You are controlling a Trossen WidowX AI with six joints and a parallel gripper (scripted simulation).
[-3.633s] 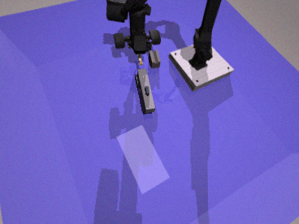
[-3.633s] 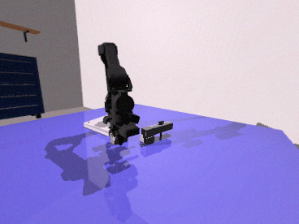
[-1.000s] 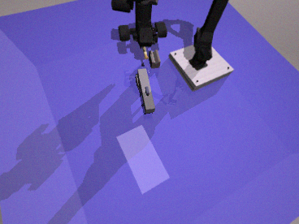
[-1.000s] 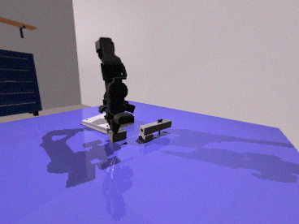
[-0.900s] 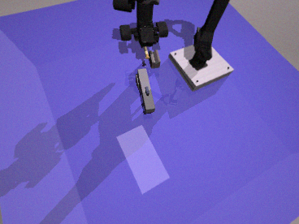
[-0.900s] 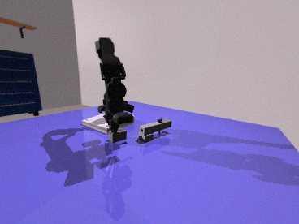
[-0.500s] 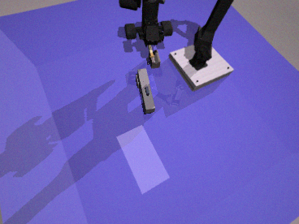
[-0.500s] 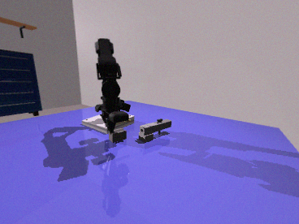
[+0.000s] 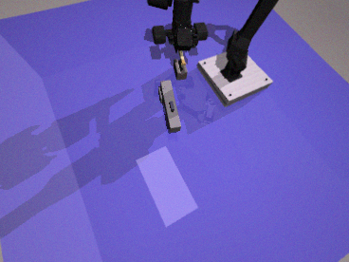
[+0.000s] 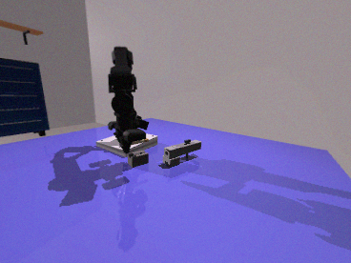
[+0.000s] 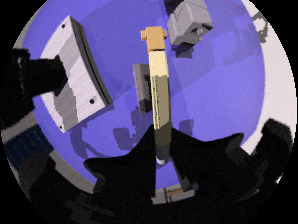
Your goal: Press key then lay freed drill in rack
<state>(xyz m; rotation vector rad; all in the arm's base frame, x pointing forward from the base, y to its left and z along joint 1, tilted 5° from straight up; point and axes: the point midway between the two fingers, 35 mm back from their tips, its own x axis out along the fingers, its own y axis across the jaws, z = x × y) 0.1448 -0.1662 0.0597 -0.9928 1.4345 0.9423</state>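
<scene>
My gripper tip is now 40 mm to the right of the tan drill, 30 mm below it and 10 mm short of it. Round my gripper tip: grey rack 50 mm to the left, 40 mm below, 10 mm ahead; grey holder block 180 mm to the left, 140 mm ahead, 20 mm below; small dark key 200 mm to the left, 150 mm ahead.
</scene>
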